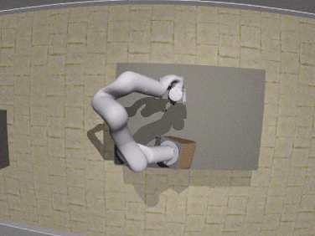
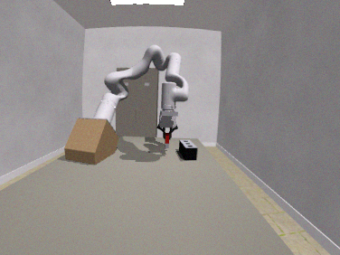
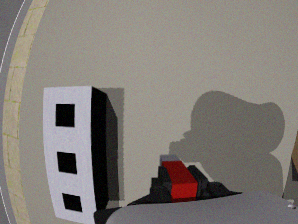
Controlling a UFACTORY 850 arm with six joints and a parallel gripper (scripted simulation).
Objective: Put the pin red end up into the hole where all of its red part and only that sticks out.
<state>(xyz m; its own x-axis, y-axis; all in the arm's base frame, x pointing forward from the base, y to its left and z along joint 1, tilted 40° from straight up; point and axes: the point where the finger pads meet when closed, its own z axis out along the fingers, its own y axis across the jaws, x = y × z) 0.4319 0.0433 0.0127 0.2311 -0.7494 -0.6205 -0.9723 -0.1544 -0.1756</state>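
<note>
Now: the block 13 cm ahead of my hand, 8 cm below it and 3 cm to the left of it. Round my hand: pin (1 cm below).
</note>
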